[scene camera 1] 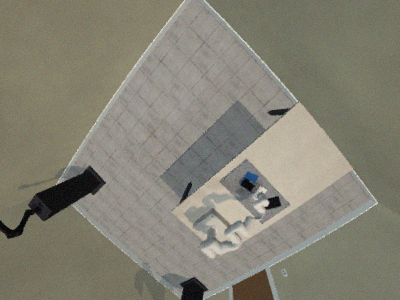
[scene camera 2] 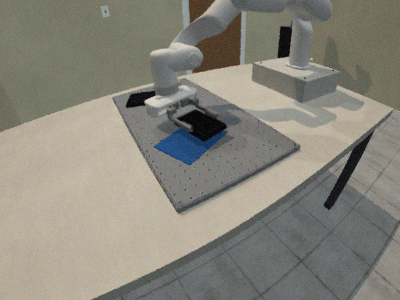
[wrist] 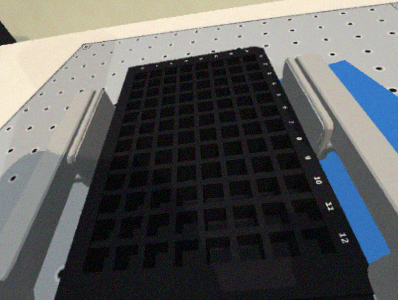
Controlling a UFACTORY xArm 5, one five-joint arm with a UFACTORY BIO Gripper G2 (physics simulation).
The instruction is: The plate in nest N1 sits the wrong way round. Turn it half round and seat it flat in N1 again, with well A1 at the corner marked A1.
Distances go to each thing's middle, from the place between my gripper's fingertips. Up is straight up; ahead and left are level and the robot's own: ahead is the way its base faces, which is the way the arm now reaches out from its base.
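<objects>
Counting from my hand, I find the black well plate (scene camera 2: 204, 126) 20 mm to the right, 10 mm ahead and 10 mm below. The flat blue rectangle (scene camera 2: 181, 145) is 10 mm to the right of my hand as well, 40 mm ahead of it and 40 mm below it.
</objects>
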